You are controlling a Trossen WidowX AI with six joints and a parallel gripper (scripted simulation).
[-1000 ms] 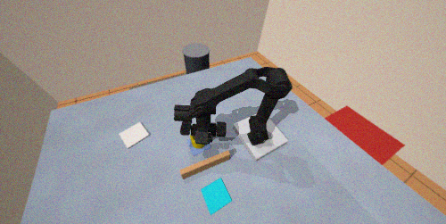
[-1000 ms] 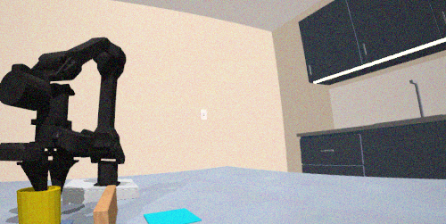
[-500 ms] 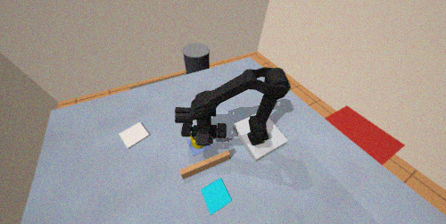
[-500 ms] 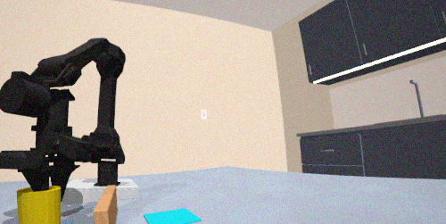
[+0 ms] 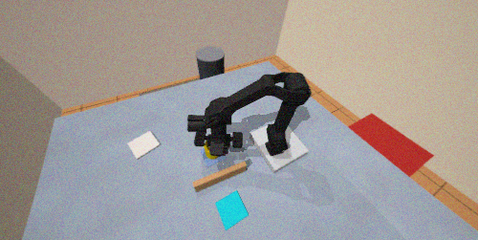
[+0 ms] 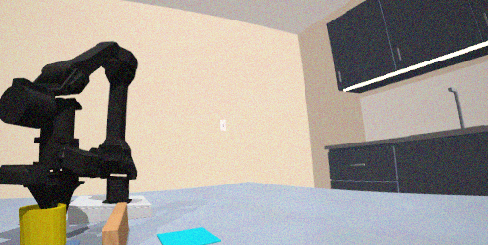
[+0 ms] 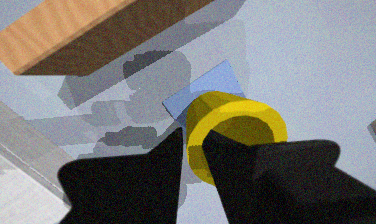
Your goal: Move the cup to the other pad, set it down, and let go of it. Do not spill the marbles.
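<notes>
Now: gripper tip 3 cm short of the pale blue pad and 5 cm above it. Also, from my gripper tip: wooden bar (2 cm ahead, 11 cm to the left, 2 cm below); then cyan pad (1 cm ahead, 22 cm to the left, 5 cm below); then yellow cup (2 cm ahead, 1 cm to the right).
</notes>
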